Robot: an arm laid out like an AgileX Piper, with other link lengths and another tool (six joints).
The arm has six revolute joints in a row. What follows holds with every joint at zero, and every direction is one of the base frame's. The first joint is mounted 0.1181 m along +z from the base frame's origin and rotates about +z. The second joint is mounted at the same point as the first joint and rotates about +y. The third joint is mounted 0.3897 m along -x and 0.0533 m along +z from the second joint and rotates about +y. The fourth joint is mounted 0.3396 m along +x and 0.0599 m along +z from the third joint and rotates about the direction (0.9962, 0, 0.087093). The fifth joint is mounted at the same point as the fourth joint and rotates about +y. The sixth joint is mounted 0.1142 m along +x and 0.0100 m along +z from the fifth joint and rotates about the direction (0.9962, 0, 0.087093). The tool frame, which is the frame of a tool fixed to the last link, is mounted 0.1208 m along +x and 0.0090 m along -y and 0.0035 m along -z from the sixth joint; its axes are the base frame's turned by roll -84.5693, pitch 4.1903 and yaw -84.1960 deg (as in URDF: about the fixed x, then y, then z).
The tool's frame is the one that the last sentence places.
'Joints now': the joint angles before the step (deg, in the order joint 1, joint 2, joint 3, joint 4, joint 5, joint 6). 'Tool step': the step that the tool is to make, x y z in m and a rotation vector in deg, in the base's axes. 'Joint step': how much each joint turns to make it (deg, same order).
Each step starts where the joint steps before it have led.
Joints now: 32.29, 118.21, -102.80, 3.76, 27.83, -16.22
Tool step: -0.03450, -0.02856, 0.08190, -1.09, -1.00, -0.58
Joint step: 0.00, -7.92, -0.75, -3.08, 8.37, 1.99
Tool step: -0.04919, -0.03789, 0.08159, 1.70, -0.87, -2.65
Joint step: 0.00, -9.33, 0.74, -2.32, 6.97, 4.12
